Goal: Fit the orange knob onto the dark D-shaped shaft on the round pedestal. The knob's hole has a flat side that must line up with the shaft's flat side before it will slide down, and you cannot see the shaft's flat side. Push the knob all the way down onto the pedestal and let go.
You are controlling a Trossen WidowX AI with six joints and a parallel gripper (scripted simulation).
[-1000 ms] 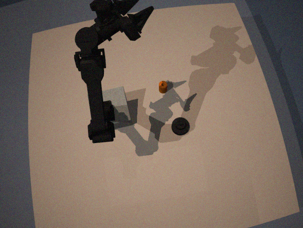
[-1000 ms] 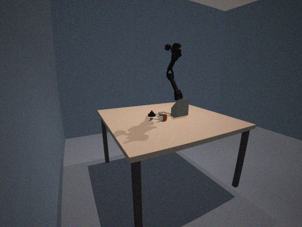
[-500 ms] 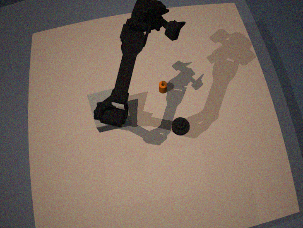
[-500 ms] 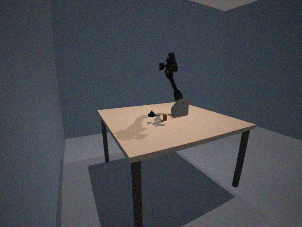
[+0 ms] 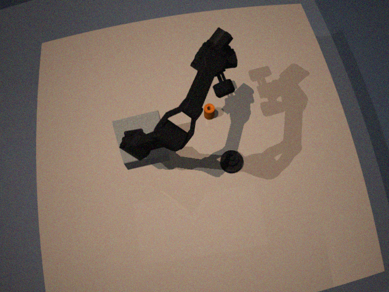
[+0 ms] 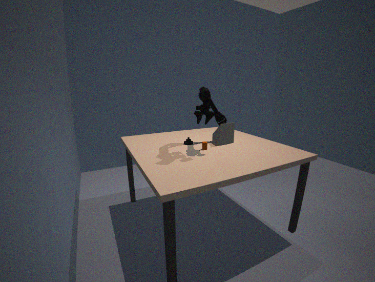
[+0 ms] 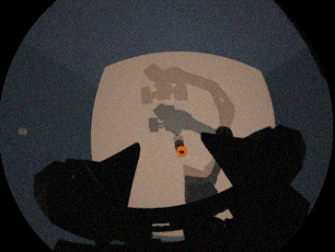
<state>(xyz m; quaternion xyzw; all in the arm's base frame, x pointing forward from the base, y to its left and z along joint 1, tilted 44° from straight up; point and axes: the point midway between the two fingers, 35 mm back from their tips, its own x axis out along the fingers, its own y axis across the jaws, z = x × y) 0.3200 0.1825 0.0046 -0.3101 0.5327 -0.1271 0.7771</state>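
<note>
The orange knob lies 190 mm below my gripper tip, 60 mm behind it and 30 mm to the right of it. Round my gripper tip: round pedestal (240 mm to the right, 190 mm below, 10 mm behind).
</note>
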